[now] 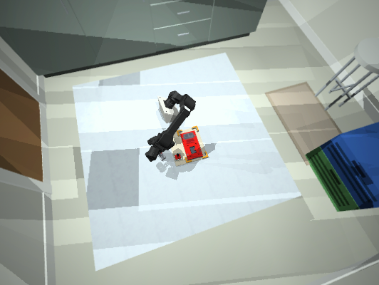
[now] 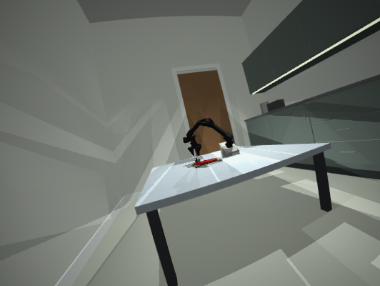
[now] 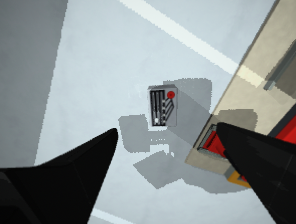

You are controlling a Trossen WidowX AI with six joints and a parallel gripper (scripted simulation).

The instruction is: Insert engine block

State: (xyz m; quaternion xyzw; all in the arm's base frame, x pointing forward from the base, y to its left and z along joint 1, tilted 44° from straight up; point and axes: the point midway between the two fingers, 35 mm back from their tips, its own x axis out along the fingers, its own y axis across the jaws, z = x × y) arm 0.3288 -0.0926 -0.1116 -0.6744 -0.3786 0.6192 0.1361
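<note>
Right now my gripper tip is 1 cm to the left of the engine block and 6 cm above it.
</note>
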